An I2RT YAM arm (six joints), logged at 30 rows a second.
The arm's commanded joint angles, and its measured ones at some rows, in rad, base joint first. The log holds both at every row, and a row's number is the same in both.
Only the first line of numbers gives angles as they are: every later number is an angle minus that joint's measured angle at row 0.
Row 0, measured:
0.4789 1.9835 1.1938 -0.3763 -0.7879 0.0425
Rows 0 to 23, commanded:
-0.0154 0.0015 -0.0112 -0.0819 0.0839 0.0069
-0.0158 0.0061 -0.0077 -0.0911 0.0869 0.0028
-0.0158 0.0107 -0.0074 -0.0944 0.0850 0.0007
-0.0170 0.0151 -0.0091 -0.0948 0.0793 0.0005
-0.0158 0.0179 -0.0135 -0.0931 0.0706 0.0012
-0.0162 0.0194 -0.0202 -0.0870 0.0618 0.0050
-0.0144 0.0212 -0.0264 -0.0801 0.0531 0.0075
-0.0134 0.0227 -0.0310 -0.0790 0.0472 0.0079
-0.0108 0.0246 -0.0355 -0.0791 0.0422 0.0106
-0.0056 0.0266 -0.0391 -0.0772 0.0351 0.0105
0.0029 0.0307 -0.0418 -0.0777 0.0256 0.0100
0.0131 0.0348 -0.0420 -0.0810 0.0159 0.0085
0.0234 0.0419 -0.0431 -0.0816 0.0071 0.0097
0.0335 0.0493 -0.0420 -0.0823 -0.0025 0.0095
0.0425 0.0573 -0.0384 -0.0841 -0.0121 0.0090
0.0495 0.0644 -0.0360 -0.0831 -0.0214 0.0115
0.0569 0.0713 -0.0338 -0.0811 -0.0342 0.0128
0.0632 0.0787 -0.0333 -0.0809 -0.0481 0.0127
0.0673 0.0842 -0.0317 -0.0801 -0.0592 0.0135
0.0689 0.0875 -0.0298 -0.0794 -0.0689 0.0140
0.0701 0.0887 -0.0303 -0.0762 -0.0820 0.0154
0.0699 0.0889 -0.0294 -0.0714 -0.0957 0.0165
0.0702 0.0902 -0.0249 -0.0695 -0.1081 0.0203
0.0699 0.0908 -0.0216 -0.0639 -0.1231 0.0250
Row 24, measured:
0.0523 0.0328 -0.0015 0.0015 -0.0920 0.0031
